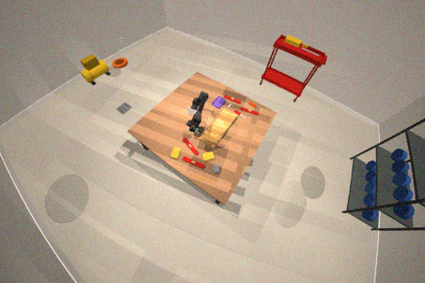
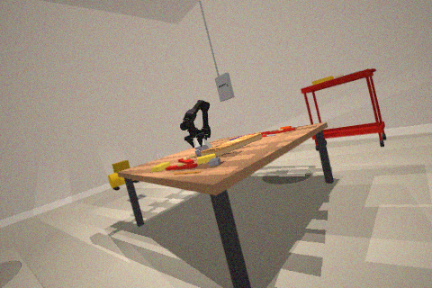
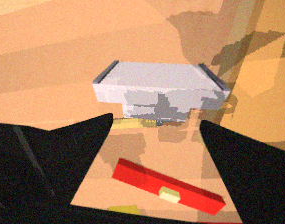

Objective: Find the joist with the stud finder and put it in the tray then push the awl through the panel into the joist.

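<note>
Now: the grey stud finder 10 mm ahead of my gripper tip, 10 mm to the left of it and 40 mm below it. Also, from my gripper tip: small grey block: 430 mm ahead, 160 mm to the right, 50 mm below; then awl: 30 mm to the right, 60 mm below; then purple flat tray: 100 mm behind, 520 mm to the left, 50 mm below.
</note>
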